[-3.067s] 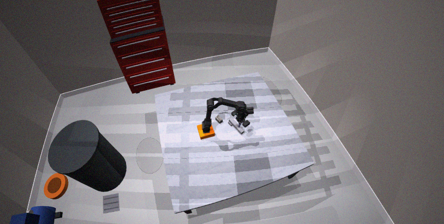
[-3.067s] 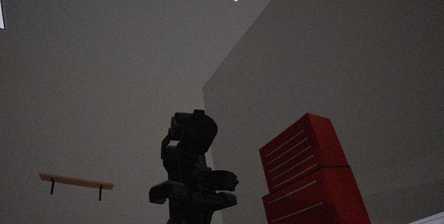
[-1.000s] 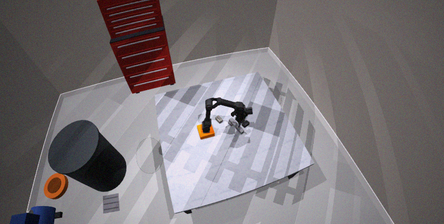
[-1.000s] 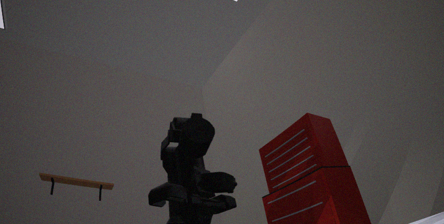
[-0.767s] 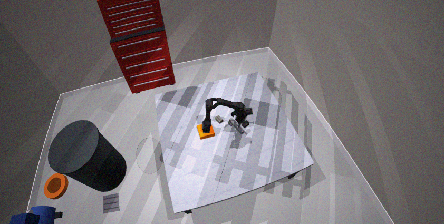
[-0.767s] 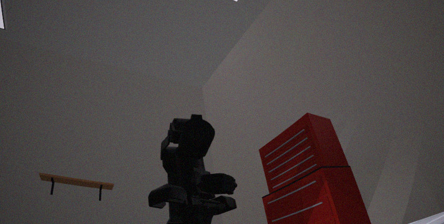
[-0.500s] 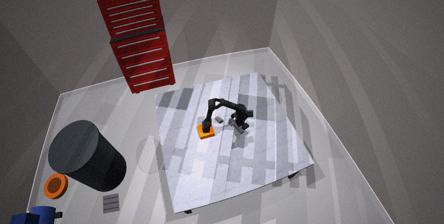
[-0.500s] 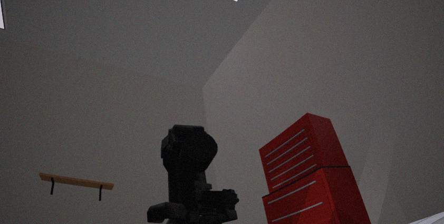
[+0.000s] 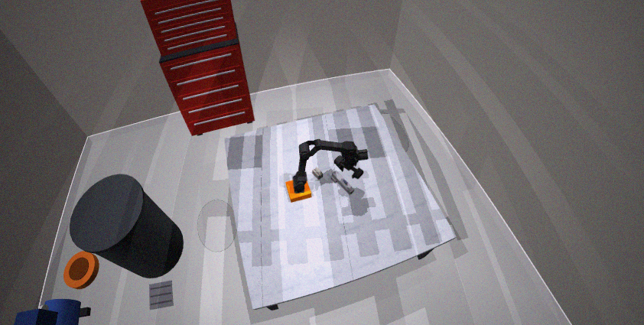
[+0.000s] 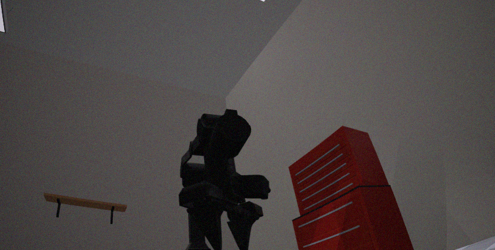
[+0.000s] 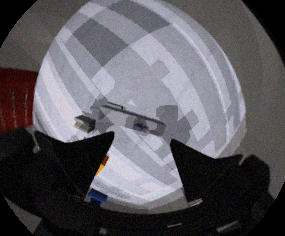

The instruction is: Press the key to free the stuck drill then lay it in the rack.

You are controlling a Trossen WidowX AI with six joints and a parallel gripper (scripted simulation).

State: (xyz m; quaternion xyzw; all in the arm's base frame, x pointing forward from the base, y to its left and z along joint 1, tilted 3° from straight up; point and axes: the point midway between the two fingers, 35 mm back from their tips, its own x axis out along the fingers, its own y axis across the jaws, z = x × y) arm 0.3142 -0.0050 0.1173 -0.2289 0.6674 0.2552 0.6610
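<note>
The drill is 5 cm behind my gripper tip, 7 cm to the left of it and 10 cm below it. From my gripper tip the other things lie so: long grey fixture 2 cm behind, 2 cm to the left, 11 cm below; then holder block 17 cm behind, 12 cm to the left, 13 cm below; then dark key 1 cm behind, 9 cm below.
</note>
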